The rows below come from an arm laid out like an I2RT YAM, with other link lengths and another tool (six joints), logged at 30 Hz.
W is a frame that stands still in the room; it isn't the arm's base.
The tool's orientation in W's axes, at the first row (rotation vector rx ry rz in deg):
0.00, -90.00, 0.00
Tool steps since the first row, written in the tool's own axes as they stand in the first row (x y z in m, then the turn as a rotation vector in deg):
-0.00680, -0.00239, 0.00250, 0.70, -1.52, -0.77
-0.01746, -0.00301, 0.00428, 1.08, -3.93, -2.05
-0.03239, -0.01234, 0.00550, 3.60, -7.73, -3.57
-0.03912, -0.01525, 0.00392, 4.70, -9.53, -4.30
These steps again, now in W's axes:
-0.00250, -0.00239, -0.00680, 0.77, -1.52, 0.70
-0.00428, -0.00301, -0.01746, 2.05, -3.93, 1.08
-0.00550, -0.01234, -0.03239, 3.57, -7.73, 3.60
-0.00392, -0.01525, -0.03912, 4.30, -9.53, 4.70

